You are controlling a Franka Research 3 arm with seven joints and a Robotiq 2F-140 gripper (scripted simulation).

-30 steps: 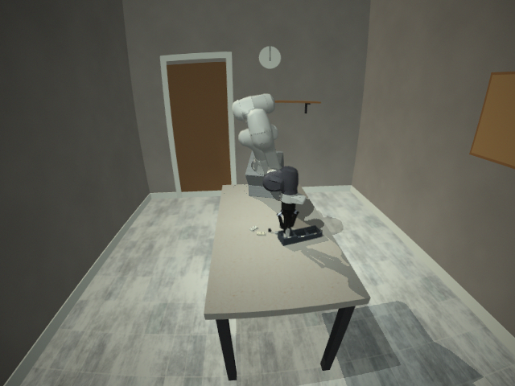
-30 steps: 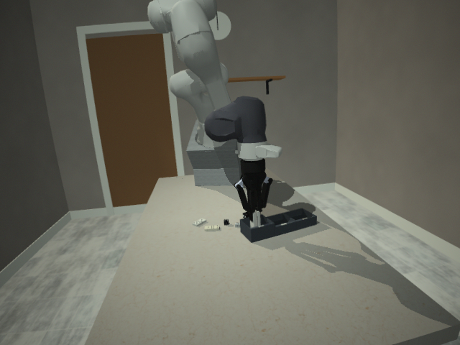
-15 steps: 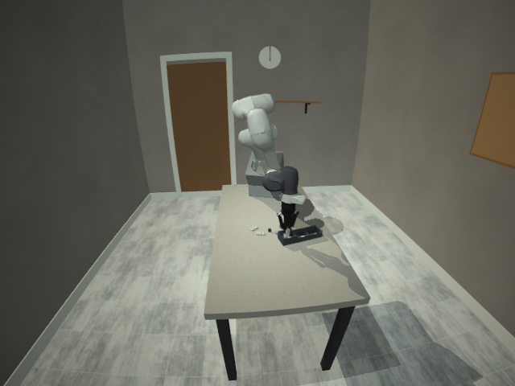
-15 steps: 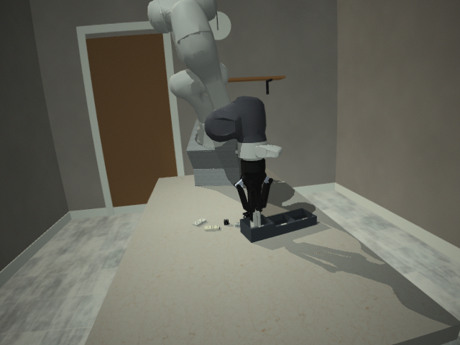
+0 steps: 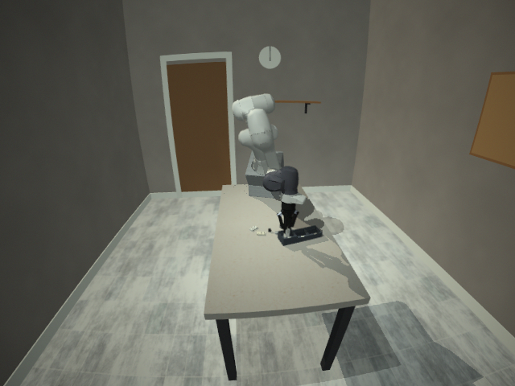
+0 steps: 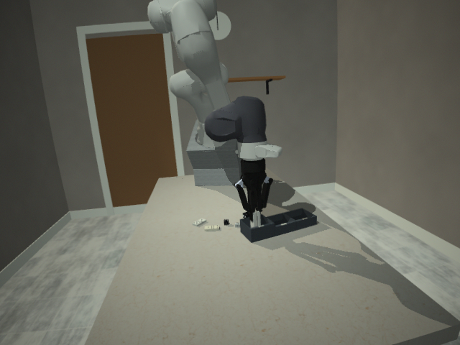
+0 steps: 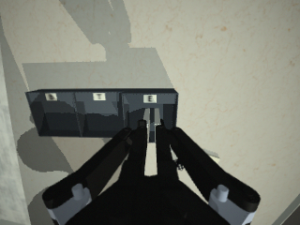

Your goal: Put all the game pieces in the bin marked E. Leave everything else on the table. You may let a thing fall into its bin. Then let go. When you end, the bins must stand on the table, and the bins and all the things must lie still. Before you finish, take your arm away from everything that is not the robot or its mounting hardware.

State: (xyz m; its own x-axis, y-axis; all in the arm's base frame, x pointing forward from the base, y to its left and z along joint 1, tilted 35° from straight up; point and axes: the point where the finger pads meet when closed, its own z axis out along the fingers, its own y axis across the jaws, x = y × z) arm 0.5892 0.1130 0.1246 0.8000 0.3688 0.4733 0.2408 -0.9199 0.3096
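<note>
Now: the dark three-part bin 80 mm to the left of my hand, 30 mm below it and 20 mm behind it. Also, from my hand: black die: 100 mm behind, 90 mm to the right, 40 mm below; black box: 130 mm behind, 40 mm below, 10 mm to the right; white usb stick: 110 mm behind, 60 mm to the left, 50 mm below.
</note>
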